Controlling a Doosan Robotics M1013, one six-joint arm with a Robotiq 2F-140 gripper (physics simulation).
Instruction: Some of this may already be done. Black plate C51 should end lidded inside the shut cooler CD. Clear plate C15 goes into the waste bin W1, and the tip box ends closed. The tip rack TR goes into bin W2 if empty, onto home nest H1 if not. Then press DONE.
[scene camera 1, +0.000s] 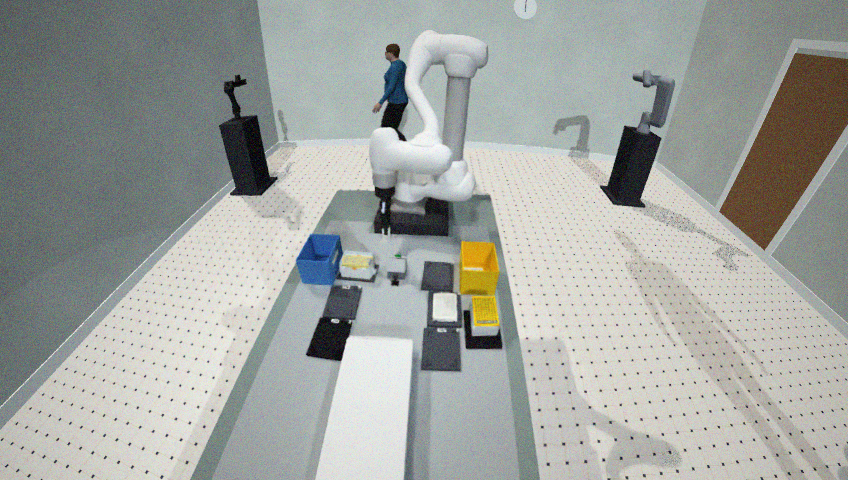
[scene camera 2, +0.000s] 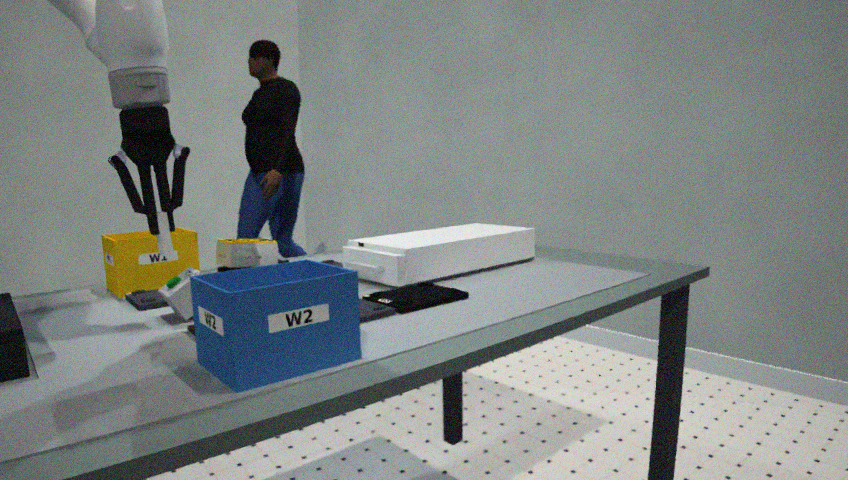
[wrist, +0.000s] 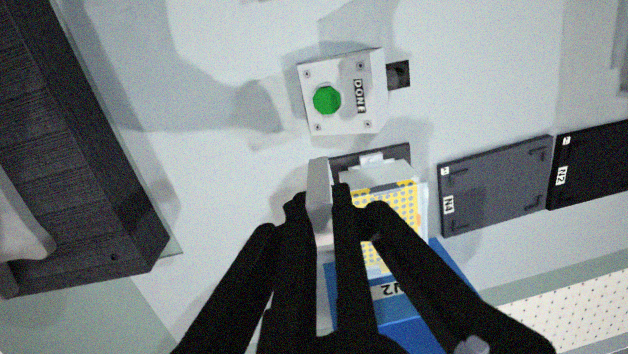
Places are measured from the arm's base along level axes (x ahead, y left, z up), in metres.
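Where they show: gripper, fingertip midpoint: (scene camera 1: 386, 241) (scene camera 2: 166, 254) (wrist: 322, 174); arm's base, link origin: (scene camera 1: 408, 205).
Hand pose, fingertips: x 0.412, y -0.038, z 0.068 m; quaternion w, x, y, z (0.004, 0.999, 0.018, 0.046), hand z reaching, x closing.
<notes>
Things, the pixels of their top centre, and the offset from my fingertips.
- white DONE box with its green button, top centre: (wrist: 355, 98) (scene camera 2: 185, 270) (scene camera 1: 396, 256) dx +0.042, dy +0.046, dz -0.038 m
- tip box, top centre: (wrist: 391, 236) (scene camera 1: 356, 258) dx +0.064, dy -0.115, dz -0.045 m
- blue bin W2, top centre: (scene camera 2: 272, 274) (wrist: 411, 350) (scene camera 1: 318, 247) dx +0.066, dy -0.270, dz -0.002 m
- yellow tip rack, top centre: (scene camera 2: 246, 238) (scene camera 1: 485, 308) dx +0.294, dy +0.380, dz -0.038 m
- yellow bin W1, top centre: (scene camera 2: 148, 233) (scene camera 1: 479, 255) dx +0.056, dy +0.366, dz -0.002 m
- white plate, top centre: (scene camera 1: 444, 305) dx +0.235, dy +0.245, dz -0.096 m
- N2, top centre: (scene camera 2: 415, 290) (wrist: 609, 166) (scene camera 1: 329, 336) dx +0.413, dy -0.134, dz -0.104 m
My gripper (scene camera 1: 389, 235) (scene camera 2: 164, 238) (wrist: 322, 174) is shut and empty. It hangs above the table between the robot's base and the white DONE box with its green button (scene camera 1: 396, 265) (scene camera 2: 173, 281) (wrist: 326, 100). The tip box (scene camera 1: 356, 262) (wrist: 390, 198), with a yellow grid on top, sits beside the blue bin W2 (scene camera 1: 319, 259) (scene camera 2: 274, 322) (wrist: 395, 307). The yellow tip rack (scene camera 1: 484, 310) (scene camera 2: 245, 250) stands on a black nest near the yellow bin W1 (scene camera 1: 478, 265) (scene camera 2: 125, 262). The long white cooler (scene camera 1: 367, 400) (scene camera 2: 438, 250) is shut. No black plate shows.
A white plate (scene camera 1: 444, 307) lies on a nest left of the tip rack. Nests N4 (wrist: 492, 185) and N2 (wrist: 588, 162) are bare. The robot's black base block (wrist: 65, 154) is close by. A person (scene camera 1: 392, 90) (scene camera 2: 272, 143) walks behind the table.
</notes>
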